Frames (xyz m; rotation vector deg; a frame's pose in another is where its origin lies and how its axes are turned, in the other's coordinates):
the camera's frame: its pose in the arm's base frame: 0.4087 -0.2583 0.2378 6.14 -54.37 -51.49
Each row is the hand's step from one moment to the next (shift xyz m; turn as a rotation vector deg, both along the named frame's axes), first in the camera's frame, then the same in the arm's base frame.
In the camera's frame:
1: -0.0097 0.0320 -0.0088 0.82 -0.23 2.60
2: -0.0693 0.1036 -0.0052 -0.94 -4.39 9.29
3: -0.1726 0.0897 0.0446 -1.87 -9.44 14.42
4: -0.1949 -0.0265 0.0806 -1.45 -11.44 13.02
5: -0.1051 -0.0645 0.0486 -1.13 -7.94 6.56
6: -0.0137 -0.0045 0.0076 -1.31 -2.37 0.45
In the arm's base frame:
1: 0.0238 0.0250 0.0026 -1.85 0.03 2.01
2: 0.0498 0.1144 -0.0024 -9.85 0.52 3.04
3: -0.0227 0.1928 -0.0464 -17.01 -0.60 3.28
4: -0.1271 0.1439 -0.0912 -17.10 -2.59 1.81
5: -0.1034 0.0467 -0.0686 -10.07 -2.43 -0.32
6: -0.0120 0.0090 -0.0064 -2.14 -0.48 -1.65

